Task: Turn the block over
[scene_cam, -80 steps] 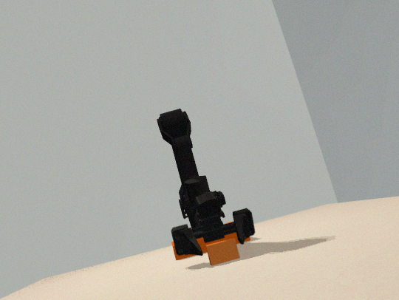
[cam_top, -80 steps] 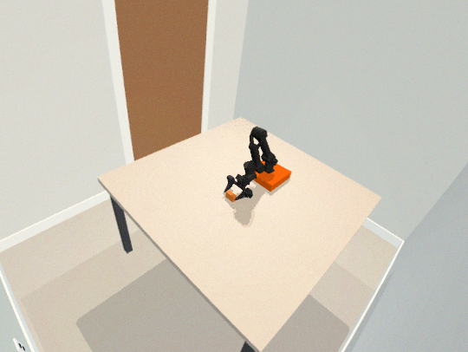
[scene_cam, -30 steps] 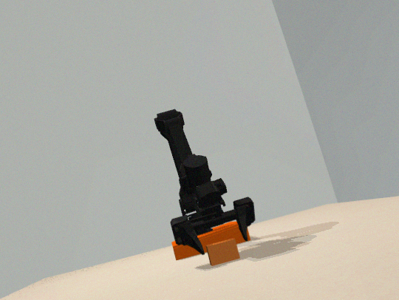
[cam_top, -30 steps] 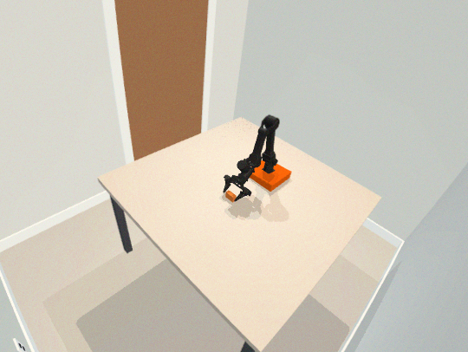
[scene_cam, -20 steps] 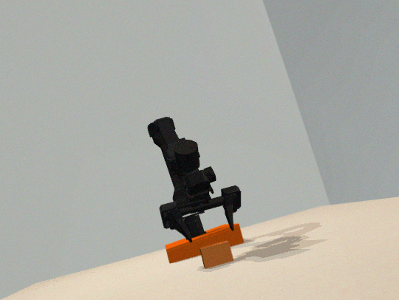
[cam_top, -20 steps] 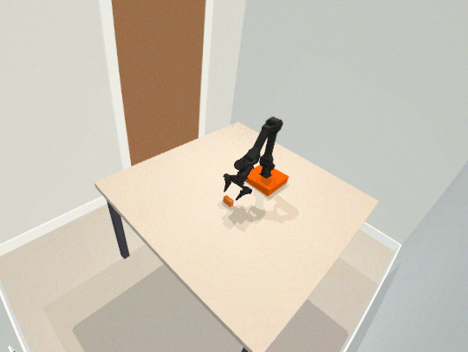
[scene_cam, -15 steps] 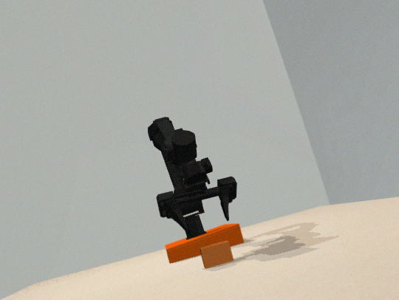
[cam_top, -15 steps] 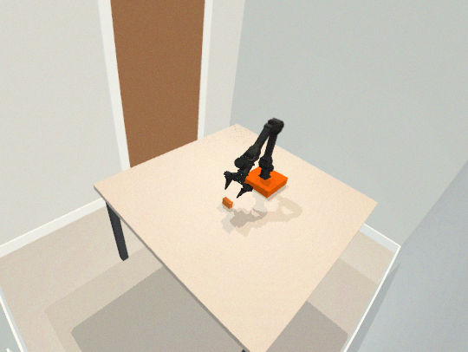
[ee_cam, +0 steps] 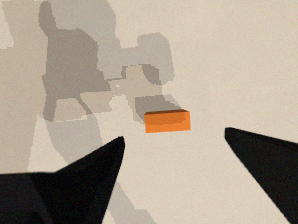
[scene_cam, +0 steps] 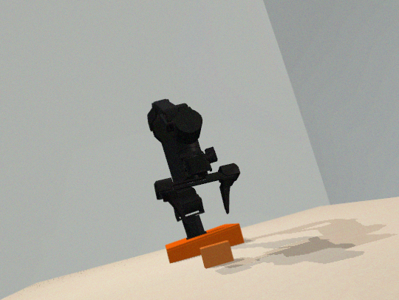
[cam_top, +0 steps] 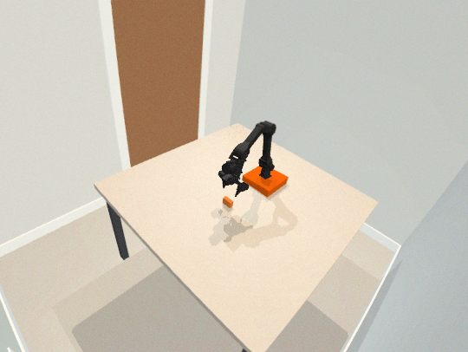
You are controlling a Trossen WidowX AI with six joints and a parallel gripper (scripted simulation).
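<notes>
My gripper tip is now 70 mm above the block.
</notes>
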